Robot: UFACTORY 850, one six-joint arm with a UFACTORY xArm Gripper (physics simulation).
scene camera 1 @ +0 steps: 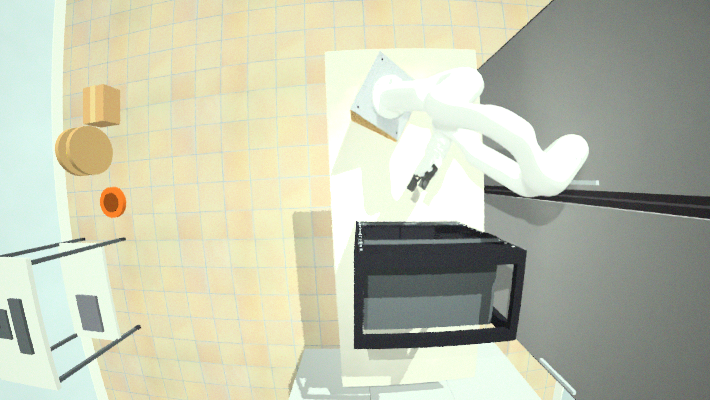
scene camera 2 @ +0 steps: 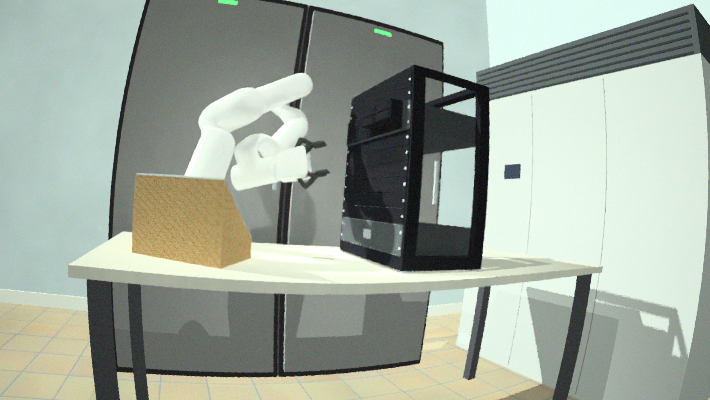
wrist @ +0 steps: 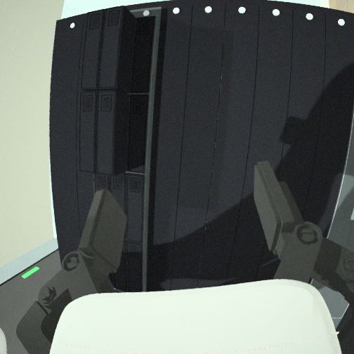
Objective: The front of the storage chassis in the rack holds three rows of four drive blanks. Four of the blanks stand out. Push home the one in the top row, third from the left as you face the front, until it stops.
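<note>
The storage chassis (scene camera 2: 372, 120) (wrist: 153, 115) sits high in the black rack (scene camera 1: 434, 259) (scene camera 2: 413, 210). The wrist view is turned: the rack's top is at the left and its right side is at the top. The top-row third blank (wrist: 88, 135) stands out, as does the top-row fourth blank (wrist: 93, 55). The middle-row third blank (wrist: 107, 137) and middle-row fourth blank (wrist: 112, 52) also stand out. The lower-left blanks look flush, partly hidden by a finger. My gripper (scene camera 1: 417, 188) (scene camera 2: 326, 158) (wrist: 182, 191) is open and empty, apart from the rack front and lower than the chassis.
Blanking panels (wrist: 200, 100) fill the rack front below the chassis. The arm stands on a wooden base (scene camera 2: 177, 220) on the table (scene camera 1: 345, 67) (scene camera 2: 300, 287). Tall grey cabinets (scene camera 1: 600, 100) (scene camera 2: 220, 55) stand along the table's far side.
</note>
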